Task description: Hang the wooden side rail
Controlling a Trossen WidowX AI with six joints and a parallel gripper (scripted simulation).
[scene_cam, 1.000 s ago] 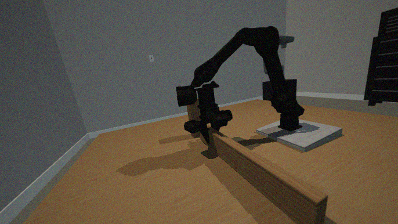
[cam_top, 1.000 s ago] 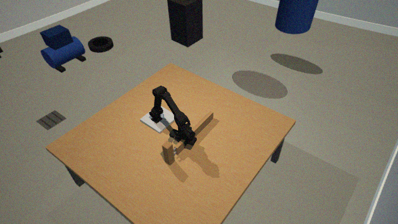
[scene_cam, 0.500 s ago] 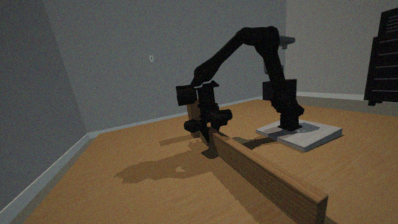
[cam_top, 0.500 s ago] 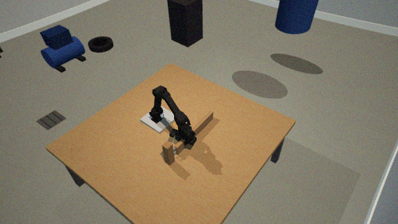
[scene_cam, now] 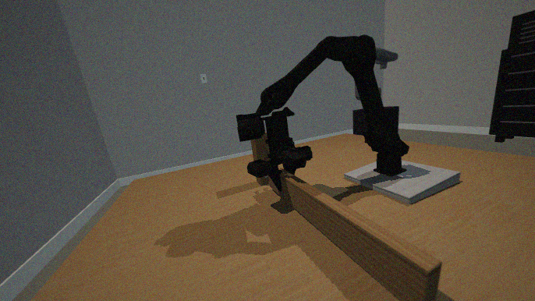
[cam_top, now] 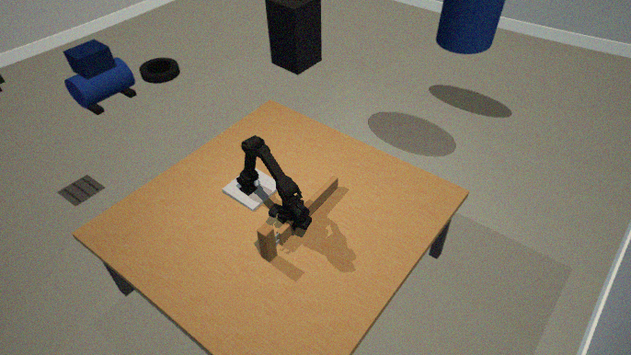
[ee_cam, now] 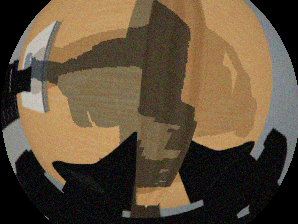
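Right now the wooden headboard post is 10 mm ahead of my gripper tip, 150 mm to the right of it and 50 mm above it.
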